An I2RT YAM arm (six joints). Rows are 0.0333 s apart.
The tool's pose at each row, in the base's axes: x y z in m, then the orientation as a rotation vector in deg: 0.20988, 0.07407, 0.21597, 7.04, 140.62, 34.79; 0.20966, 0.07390, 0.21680, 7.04, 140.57, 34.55; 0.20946, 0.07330, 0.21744, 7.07, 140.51, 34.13; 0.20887, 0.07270, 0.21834, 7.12, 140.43, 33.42; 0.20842, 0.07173, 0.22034, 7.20, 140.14, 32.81; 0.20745, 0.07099, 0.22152, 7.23, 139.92, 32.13; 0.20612, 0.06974, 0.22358, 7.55, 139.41, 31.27; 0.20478, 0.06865, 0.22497, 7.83, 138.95, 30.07; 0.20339, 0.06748, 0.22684, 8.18, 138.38, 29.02
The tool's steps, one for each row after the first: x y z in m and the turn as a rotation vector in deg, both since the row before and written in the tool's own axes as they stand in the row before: -0.00030, 0.00023, -0.00079, 0.15, -0.10, -0.07; -0.00031, -0.00024, -0.00081, 0.28, -0.15, -0.10; -0.00014, -0.00011, -0.00122, 0.48, -0.23, -0.17; -0.00094, 0.00002, -0.00207, 0.38, -0.41, -0.15; -0.00003, -0.00012, -0.00169, 0.43, -0.35, -0.19; -0.00035, -0.00020, -0.00272, 0.57, -0.70, -0.07; 0.00004, -0.00036, -0.00219, 0.81, -0.71, -0.19; -0.00024, -0.00027, -0.00258, 0.71, -0.79, -0.11
